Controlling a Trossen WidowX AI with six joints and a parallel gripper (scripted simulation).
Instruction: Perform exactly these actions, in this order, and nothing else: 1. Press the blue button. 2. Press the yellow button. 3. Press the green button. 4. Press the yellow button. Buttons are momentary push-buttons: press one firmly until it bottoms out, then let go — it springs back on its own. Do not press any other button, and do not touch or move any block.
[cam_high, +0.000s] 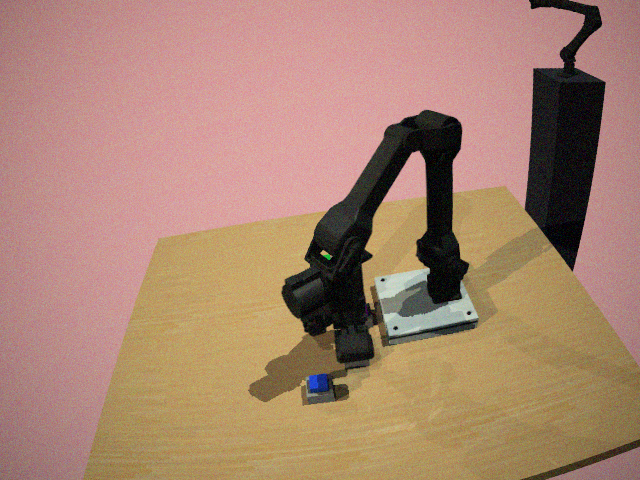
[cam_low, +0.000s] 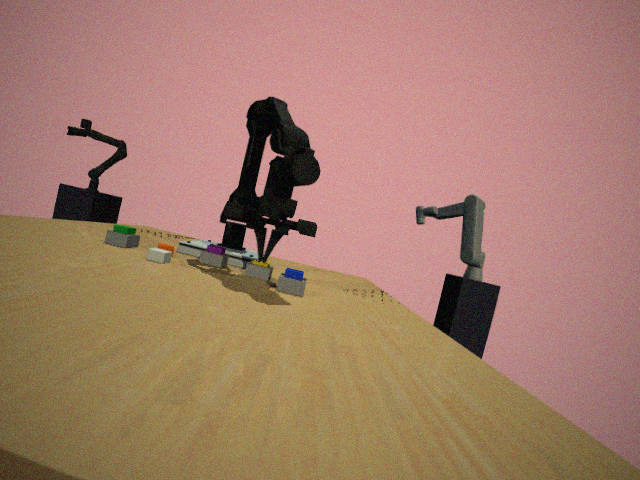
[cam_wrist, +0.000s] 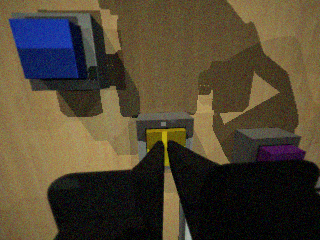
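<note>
My gripper tip is now 1 cm above the yellow button. From my gripper tip the other things lie so: grey block 10 cm ahead, 17 cm to the right, 2 cm below; purple button 2 cm behind, 11 cm to the right; blue button 7 cm ahead, 7 cm to the left.
</note>
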